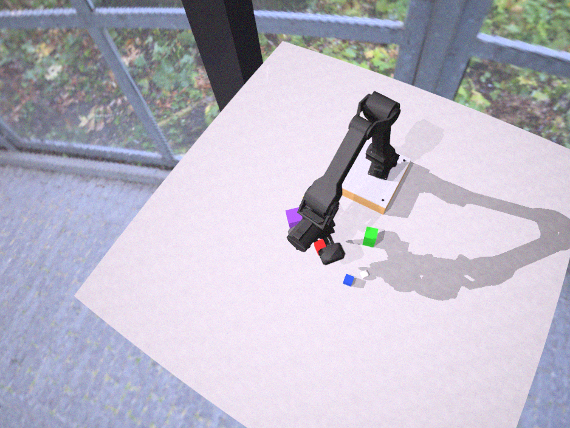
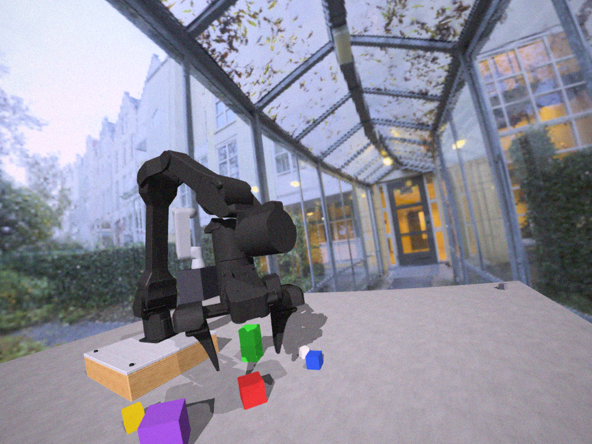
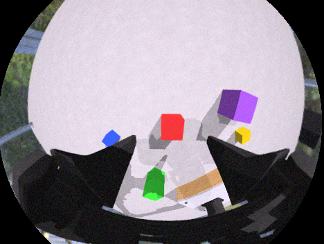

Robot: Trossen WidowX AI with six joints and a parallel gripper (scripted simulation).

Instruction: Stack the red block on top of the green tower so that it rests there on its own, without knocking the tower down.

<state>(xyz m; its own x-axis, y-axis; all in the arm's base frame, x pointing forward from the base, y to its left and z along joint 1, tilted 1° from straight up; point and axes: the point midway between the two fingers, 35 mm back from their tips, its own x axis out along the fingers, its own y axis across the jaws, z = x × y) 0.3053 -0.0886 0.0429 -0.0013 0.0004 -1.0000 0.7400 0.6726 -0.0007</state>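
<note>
The red block lies 50 mm below my gripper tip. The rest, counted from my gripper tip: blue block: 70 mm ahead, 110 mm to the left, 50 mm below; purple block: 60 mm behind, 110 mm to the right, 40 mm below; small white block: 30 mm ahead, 150 mm to the left, 50 mm below.
</note>
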